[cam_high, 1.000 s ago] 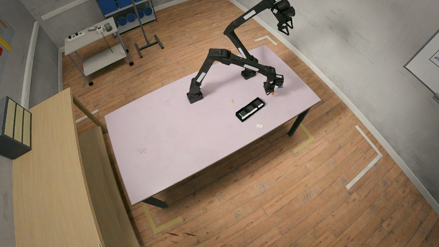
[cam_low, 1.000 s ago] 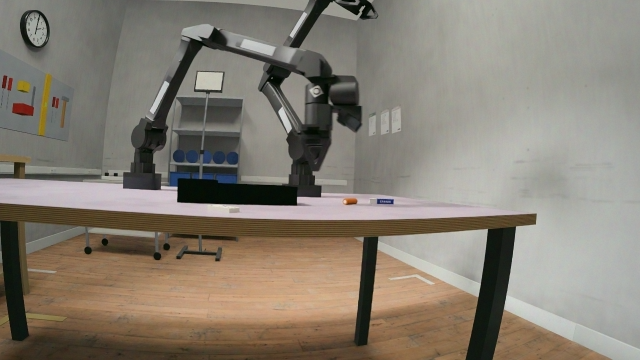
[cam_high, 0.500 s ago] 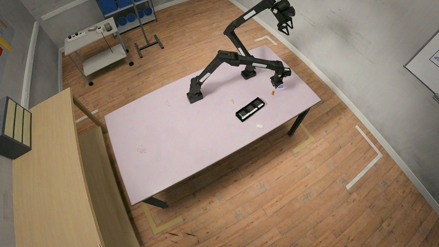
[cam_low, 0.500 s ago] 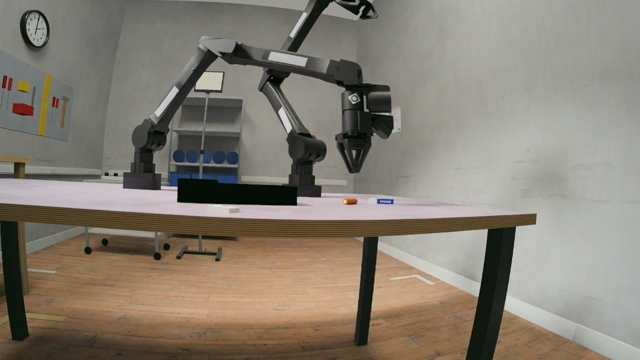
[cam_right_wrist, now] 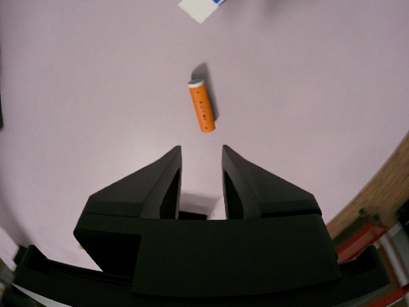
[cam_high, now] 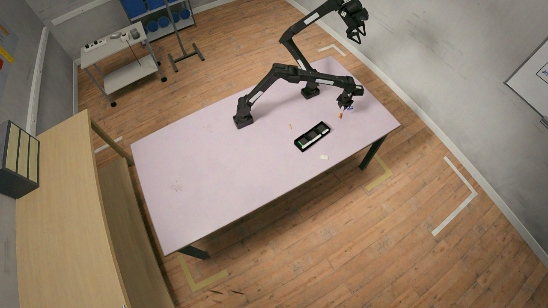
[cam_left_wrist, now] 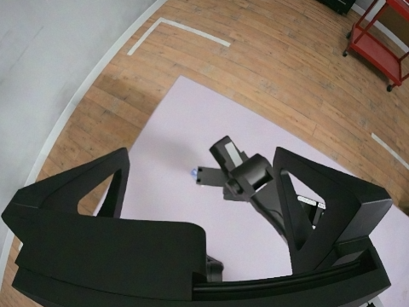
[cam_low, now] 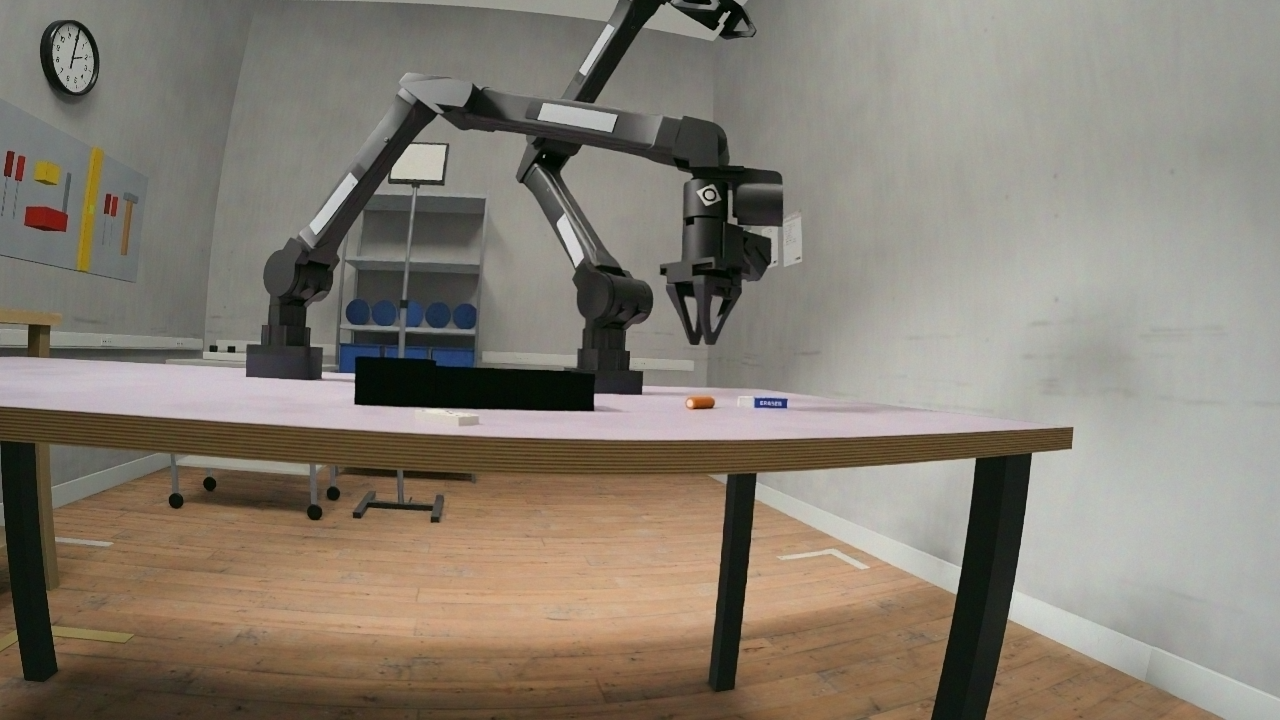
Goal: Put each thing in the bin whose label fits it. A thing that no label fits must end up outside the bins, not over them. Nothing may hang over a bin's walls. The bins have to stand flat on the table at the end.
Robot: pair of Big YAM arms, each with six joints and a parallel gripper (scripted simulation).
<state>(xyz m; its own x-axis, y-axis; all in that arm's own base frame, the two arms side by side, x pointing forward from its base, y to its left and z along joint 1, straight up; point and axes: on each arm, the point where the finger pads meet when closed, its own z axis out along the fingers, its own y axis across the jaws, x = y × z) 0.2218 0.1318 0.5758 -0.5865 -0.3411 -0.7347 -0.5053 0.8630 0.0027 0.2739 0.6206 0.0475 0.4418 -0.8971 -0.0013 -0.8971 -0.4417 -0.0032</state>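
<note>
The orange battery is 8 cm below my right hand. Round my right hand: eraser 3 cm behind, 10 cm to the left, 8 cm below; then white die 22 cm ahead, 29 cm to the right, 8 cm below; then brass bolt 10 cm behind, 36 cm to the right, 8 cm below.
</note>
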